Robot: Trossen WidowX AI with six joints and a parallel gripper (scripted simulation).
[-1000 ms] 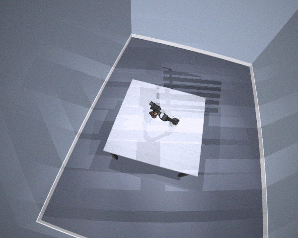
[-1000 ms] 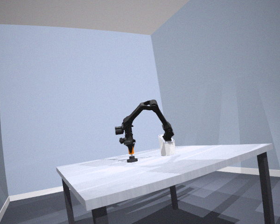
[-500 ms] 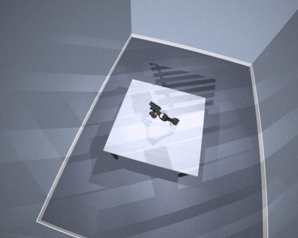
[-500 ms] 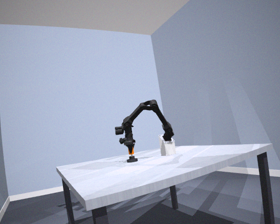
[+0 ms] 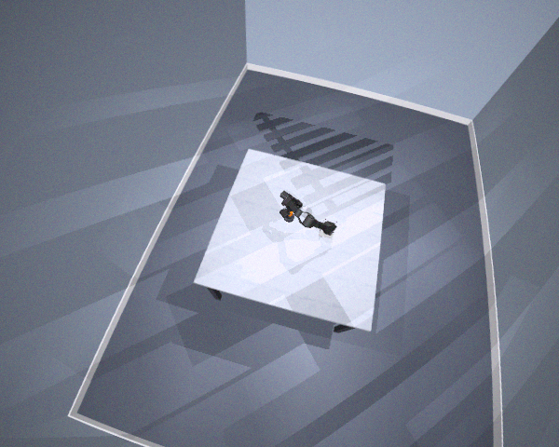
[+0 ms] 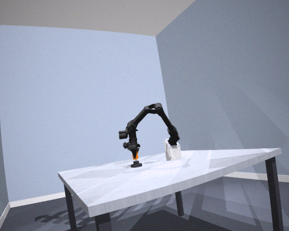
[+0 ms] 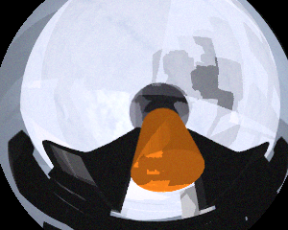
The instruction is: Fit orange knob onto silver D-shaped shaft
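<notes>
Now: gripper tip 4 cm above the pedestal. Round my gripper tip: orange knob: 3 cm above.
</notes>
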